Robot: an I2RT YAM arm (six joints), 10 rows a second.
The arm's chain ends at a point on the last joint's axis. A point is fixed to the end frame.
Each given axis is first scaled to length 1.
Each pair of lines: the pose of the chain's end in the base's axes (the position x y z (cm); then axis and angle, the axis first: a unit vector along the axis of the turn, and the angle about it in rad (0 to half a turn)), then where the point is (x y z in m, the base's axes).
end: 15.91, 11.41, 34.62, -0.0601, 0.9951, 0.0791, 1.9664
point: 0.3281 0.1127 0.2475
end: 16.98, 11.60, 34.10, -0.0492, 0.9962, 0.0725, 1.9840
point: 0.3368 0.1112 0.2391
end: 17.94, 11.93, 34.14, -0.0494, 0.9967, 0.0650, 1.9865
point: 0.3461 0.1123 0.2392
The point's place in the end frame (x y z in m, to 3 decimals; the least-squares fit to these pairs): 0.027 -0.033 0.191
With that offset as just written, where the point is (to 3 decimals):
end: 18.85, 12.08, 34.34, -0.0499, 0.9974, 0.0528, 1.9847
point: 0.355 0.110 0.242
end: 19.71, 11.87, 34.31, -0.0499, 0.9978, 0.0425, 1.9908
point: 0.363 0.105 0.241
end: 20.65, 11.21, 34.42, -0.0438, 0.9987, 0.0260, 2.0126
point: 0.370 0.093 0.238
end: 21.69, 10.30, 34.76, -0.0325, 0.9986, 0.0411, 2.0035
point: 0.381 0.087 0.242
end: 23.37, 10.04, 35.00, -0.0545, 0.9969, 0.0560, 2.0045
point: 0.399 0.092 0.245
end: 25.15, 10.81, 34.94, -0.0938, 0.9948, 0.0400, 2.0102
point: 0.417 0.100 0.245
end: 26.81, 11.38, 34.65, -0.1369, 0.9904, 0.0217, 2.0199
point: 0.434 0.106 0.243
